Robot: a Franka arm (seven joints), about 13 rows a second.
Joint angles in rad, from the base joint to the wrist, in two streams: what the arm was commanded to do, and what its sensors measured. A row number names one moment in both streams.
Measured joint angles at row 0:
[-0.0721, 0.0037, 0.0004, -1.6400, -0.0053, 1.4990, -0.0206]
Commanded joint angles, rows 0 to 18:
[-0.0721, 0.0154, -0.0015, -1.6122, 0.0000, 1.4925, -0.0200]
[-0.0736, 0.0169, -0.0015, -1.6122, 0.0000, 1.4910, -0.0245]
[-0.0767, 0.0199, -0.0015, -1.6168, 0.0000, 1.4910, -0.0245]
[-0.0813, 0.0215, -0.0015, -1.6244, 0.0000, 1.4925, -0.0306]
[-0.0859, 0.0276, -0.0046, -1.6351, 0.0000, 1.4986, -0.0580]
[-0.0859, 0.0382, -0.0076, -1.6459, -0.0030, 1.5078, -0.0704]
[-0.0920, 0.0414, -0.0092, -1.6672, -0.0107, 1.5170, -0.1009]
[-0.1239, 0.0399, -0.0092, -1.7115, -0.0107, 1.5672, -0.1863]
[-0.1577, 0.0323, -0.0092, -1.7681, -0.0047, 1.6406, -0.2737]
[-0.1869, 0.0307, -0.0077, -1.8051, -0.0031, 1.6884, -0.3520]
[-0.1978, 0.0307, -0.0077, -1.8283, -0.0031, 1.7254, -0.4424]
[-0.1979, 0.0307, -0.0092, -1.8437, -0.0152, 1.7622, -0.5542]
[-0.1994, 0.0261, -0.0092, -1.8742, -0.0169, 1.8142, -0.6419]
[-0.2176, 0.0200, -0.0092, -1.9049, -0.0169, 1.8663, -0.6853]
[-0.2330, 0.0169, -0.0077, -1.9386, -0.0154, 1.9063, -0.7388]
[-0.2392, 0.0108, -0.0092, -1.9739, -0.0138, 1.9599, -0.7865]
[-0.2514, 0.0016, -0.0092, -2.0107, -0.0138, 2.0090, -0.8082]
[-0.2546, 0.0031, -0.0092, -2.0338, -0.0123, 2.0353, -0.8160]
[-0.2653, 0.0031, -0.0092, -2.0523, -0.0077, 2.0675, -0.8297]
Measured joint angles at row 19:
[-0.2458, 0.0428, -0.0150, -1.9802, -0.0062, 1.9997, -0.7953]
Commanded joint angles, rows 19 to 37:
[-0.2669, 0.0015, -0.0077, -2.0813, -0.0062, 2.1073, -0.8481]
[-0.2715, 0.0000, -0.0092, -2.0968, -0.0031, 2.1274, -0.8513]
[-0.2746, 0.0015, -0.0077, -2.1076, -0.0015, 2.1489, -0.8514]
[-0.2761, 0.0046, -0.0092, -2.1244, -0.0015, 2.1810, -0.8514]
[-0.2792, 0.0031, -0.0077, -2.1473, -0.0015, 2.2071, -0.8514]
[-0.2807, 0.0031, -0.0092, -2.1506, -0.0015, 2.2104, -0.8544]
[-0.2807, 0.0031, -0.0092, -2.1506, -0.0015, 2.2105, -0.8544]
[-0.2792, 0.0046, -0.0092, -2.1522, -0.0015, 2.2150, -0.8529]
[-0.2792, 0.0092, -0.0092, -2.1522, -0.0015, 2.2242, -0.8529]
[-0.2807, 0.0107, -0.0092, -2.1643, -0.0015, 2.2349, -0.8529]
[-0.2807, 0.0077, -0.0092, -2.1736, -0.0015, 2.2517, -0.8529]
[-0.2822, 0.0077, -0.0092, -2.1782, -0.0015, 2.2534, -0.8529]
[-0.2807, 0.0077, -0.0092, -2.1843, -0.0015, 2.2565, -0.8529]
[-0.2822, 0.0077, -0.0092, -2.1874, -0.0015, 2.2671, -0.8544]
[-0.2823, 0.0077, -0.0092, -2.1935, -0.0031, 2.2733, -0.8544]
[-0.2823, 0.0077, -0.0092, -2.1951, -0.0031, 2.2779, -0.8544]
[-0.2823, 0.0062, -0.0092, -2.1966, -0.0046, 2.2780, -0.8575]
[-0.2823, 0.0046, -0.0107, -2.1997, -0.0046, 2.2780, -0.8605]
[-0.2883, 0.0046, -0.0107, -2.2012, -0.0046, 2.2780, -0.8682]
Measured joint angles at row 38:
[-0.2693, 0.0275, -0.0150, -2.1718, -0.0062, 2.2509, -0.8385]
